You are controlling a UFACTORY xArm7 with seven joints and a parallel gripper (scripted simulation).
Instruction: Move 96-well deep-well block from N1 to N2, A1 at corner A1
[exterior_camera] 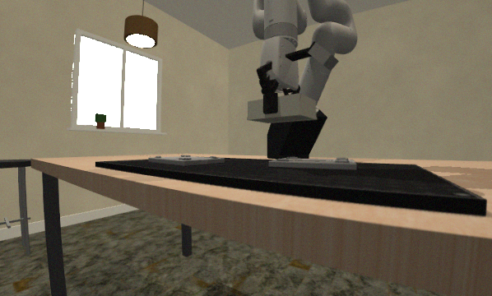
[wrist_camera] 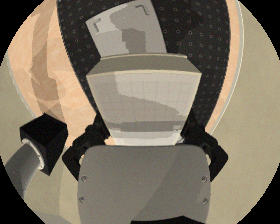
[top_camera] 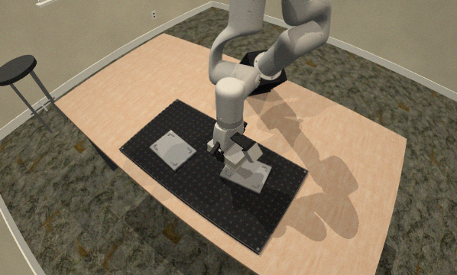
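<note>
Right now the nest N2 is 21 cm to the right of my hand, 11 cm below it and 11 cm ahead of it. Round my hand: deep-well block (right at my hand); nest N1 (11 cm below, 6 cm to the left, 3 cm behind).
</note>
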